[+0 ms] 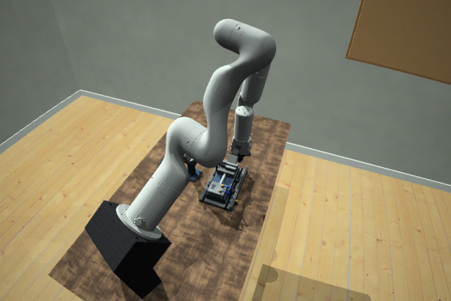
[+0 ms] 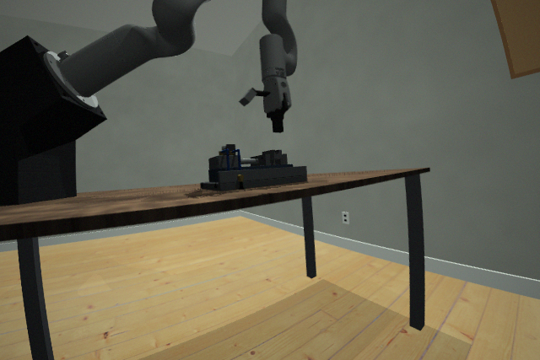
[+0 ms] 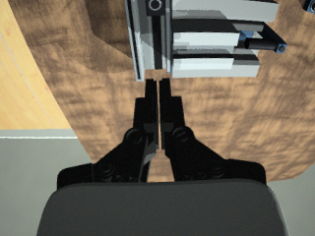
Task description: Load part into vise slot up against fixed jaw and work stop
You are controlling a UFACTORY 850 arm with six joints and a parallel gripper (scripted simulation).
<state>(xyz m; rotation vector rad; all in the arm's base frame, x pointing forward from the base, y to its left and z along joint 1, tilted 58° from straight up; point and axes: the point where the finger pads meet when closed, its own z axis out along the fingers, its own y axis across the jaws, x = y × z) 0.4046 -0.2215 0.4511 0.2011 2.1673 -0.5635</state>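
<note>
Right now my hand is 90 mm above the part, 40 mm to the right of it and 20 mm short of it. Round my hand: cylinder rod (110 mm below, 100 mm to the left, 50 mm behind); work stop (100 mm to the left, 100 mm below, 50 mm ahead); moving jaw (110 mm below, 70 mm to the left).
</note>
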